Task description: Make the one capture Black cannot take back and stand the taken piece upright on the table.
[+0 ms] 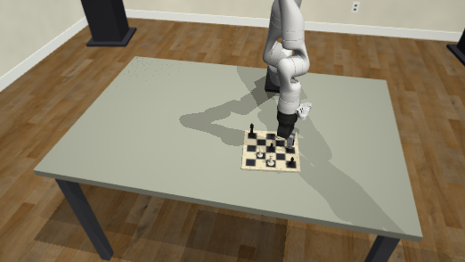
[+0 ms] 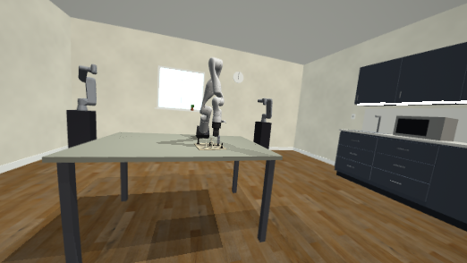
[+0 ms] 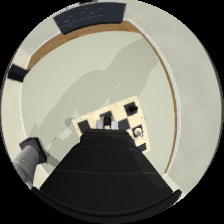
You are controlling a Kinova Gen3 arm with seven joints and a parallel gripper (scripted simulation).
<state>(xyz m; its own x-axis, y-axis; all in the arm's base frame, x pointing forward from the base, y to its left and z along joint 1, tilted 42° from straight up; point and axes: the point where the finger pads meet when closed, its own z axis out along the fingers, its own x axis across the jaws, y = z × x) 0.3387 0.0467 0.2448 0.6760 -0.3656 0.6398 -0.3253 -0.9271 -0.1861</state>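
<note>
Right now the chessboard is 70 mm to the right of my hand and 40 mm below it.
</note>
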